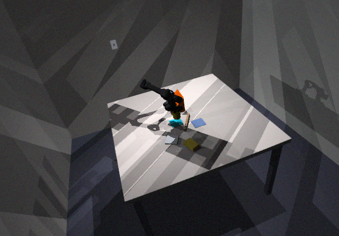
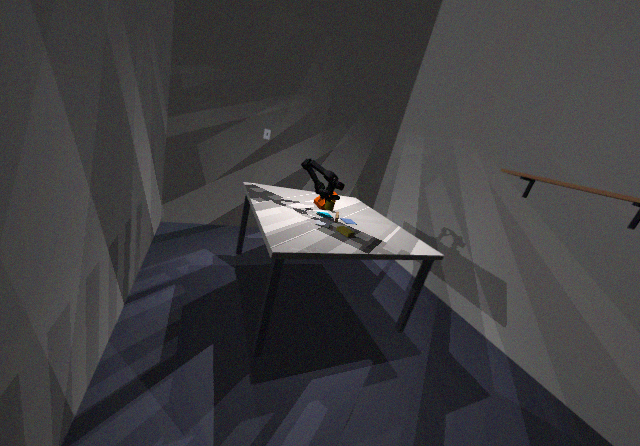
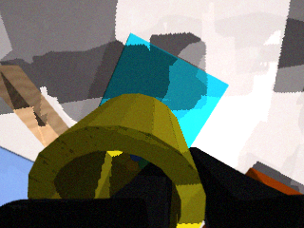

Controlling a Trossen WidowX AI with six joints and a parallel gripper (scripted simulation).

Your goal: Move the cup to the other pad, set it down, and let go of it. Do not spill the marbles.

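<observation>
Now: the cyan block 90 mm below my gripper tip and 20 mm ahead of it. Round my gripper tip: wooden stick (90 mm to the left, 80 mm below, 60 mm ahead); then yellow cup (20 mm to the left, 20 mm ahead); then blue pad (190 mm to the left, 100 mm ahead, 90 mm below).
</observation>
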